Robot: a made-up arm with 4 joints.
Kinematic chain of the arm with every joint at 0, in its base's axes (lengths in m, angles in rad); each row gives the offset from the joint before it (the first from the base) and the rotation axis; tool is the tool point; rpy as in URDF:
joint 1: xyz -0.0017 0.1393 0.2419 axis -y
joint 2: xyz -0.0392 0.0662 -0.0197 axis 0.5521 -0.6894 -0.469
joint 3: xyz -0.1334 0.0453 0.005 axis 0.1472 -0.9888 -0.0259
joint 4: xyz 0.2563 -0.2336 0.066 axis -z
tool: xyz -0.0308 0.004 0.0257 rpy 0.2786 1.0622 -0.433
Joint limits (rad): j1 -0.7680..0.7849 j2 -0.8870..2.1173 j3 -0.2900..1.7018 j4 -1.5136..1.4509
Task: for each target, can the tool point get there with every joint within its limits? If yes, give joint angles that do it. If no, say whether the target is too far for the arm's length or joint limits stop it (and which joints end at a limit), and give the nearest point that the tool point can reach.
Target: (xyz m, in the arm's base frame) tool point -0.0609 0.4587 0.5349
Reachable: no: joint limits stop it (at a limit: joint 1, joint 2, joint 4) | nearest point -0.0419 0.1819 0.4869 | short by 0.282 m
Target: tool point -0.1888 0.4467 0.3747
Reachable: no: joint limits stop it (at a limit: joint 1, joint 2) | nearest point -0.3525 0.3641 0.1653 | short by 0.278 m
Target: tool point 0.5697 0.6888 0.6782
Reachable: no: too far | nearest point 0.2293 0.1599 0.4183 | short by 0.681 m
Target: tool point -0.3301 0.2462 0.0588
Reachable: yes | joints -0.2976 1.8118 1.3856 0.2136
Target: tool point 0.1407 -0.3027 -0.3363
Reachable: no: too far | nearest point -0.0093 0.0392 -0.0447 | short by 0.474 m
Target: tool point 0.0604 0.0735 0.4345
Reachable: yes | joints 0.0319 -0.4625 0.5917 0.1089
